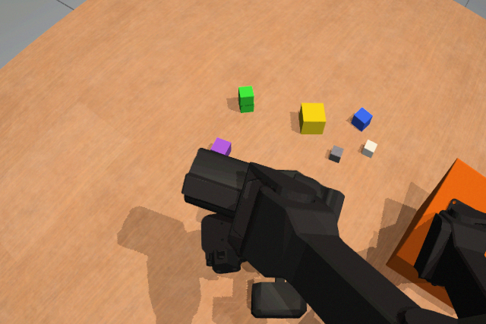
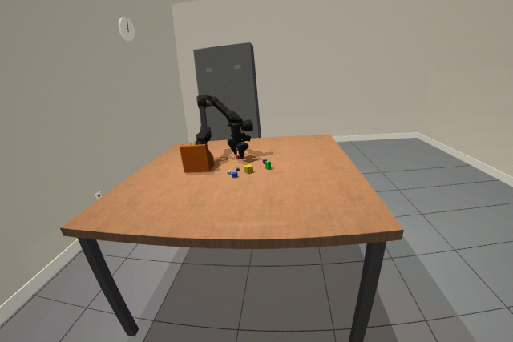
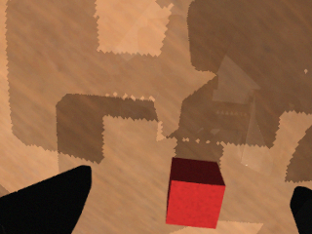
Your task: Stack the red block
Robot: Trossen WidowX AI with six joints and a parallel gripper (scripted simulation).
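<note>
Right now the red block is right at my gripper tip. Also, from my gripper tip: purple cube (16 cm ahead, 11 cm to the right); then grey cube (20 cm to the right, 1 cm ahead); then yellow cube (23 cm to the right, 7 cm ahead, 1 cm above).
</note>
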